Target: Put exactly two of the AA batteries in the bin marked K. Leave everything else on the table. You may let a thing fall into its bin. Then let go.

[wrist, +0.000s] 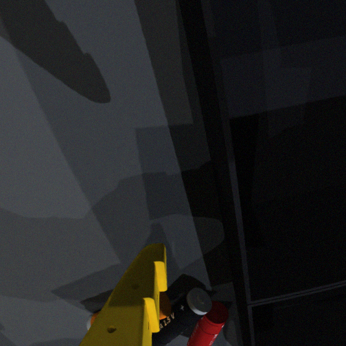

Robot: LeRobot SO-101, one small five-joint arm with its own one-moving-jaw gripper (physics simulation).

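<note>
My gripper [158, 257] is fully open: one yellow notched jaw shows at the bottom, and the moving jaw is out of the picture. A black battery [175, 322] with a grey end, a plus sign and "1.5 V" print lies just right of this jaw, partly hidden by it. A red cylinder [206, 327] with white print lies beside the battery, cut off by the lower edge; its kind is unclear. An orange piece [164, 306] shows between the jaw and the black battery. A dark bin [234, 175] stands at the right; no letter K shows.
The grey table top [45, 165] fills the left side, crossed by dark shadows. The bin's long wall runs from the top middle to the lower right, close beside the red cylinder. A thin divider [295, 292] crosses at the lower right. The bin's inside is very dark.
</note>
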